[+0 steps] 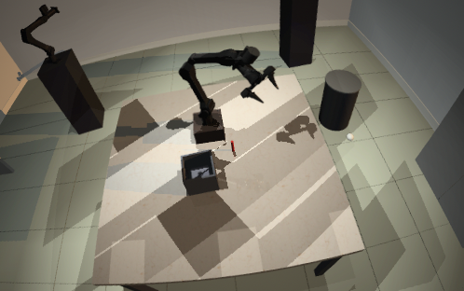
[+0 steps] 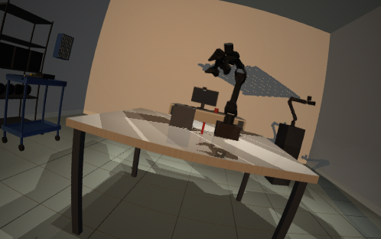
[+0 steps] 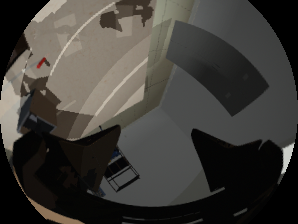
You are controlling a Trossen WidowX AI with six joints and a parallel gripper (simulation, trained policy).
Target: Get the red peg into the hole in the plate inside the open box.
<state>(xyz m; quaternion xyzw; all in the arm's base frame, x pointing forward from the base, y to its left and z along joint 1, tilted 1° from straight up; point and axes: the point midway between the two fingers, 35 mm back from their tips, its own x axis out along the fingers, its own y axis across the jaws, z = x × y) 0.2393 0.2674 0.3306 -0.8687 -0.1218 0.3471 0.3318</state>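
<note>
Right now the red peg is 370 mm below my gripper tip, 190 mm to the right of it and 80 mm behind it. Also, from my gripper tip: plate 390 mm to the right, 360 mm below, 60 mm ahead.
</note>
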